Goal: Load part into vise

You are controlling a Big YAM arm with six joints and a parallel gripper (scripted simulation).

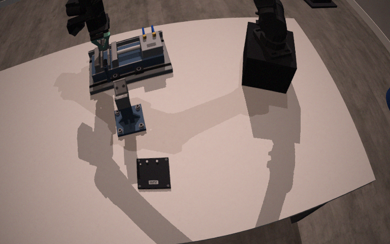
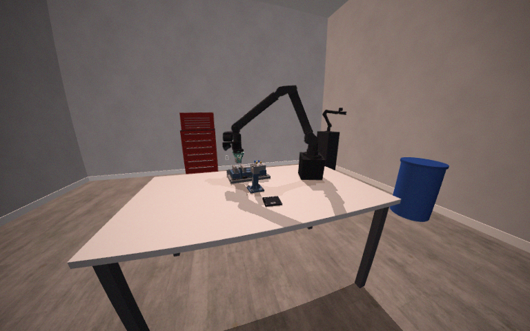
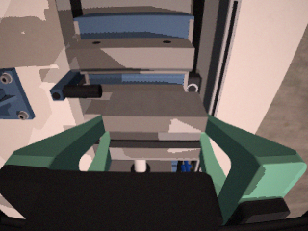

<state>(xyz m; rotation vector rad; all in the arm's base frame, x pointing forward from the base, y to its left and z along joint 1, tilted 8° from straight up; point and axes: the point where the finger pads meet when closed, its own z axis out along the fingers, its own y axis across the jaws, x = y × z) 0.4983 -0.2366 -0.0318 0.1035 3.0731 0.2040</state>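
My gripper is now 10 mm below the part. The rest, counted from my hand: fixed jaw 30 mm ahead, 20 mm to the left, 60 mm below; moving jaw 30 mm behind, 20 mm to the left, 60 mm below; dark short rod 10 mm ahead, 70 mm to the left, 40 mm below.
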